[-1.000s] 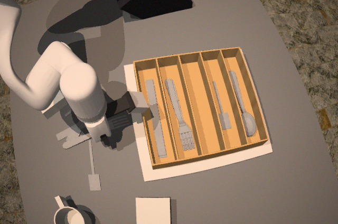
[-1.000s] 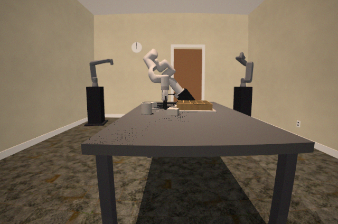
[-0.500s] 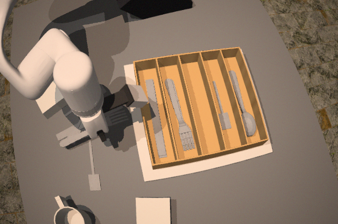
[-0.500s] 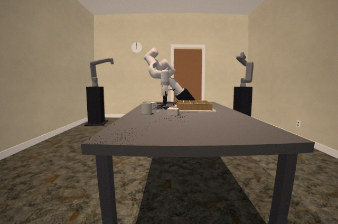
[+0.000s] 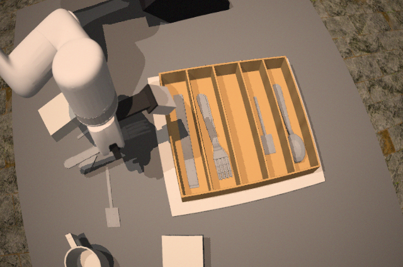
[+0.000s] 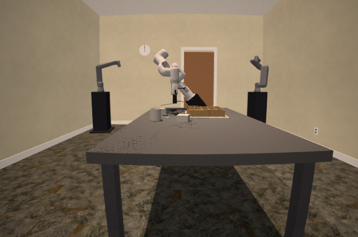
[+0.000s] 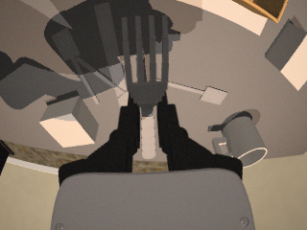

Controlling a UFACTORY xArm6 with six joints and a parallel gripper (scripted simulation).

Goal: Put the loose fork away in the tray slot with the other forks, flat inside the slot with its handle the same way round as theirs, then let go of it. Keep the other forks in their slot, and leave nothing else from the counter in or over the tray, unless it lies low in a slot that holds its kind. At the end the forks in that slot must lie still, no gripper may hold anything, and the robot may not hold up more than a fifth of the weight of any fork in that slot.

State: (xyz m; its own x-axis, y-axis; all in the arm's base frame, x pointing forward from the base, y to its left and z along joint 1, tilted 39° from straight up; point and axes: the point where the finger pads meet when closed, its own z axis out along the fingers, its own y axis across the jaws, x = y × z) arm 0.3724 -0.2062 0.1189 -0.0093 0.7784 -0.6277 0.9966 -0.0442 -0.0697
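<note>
Right now the tray is 260 mm to the left of my hand, 70 mm below it and 40 mm ahead of it. Round my hand: mug (200 mm ahead, 170 mm to the right, 90 mm below).
</note>
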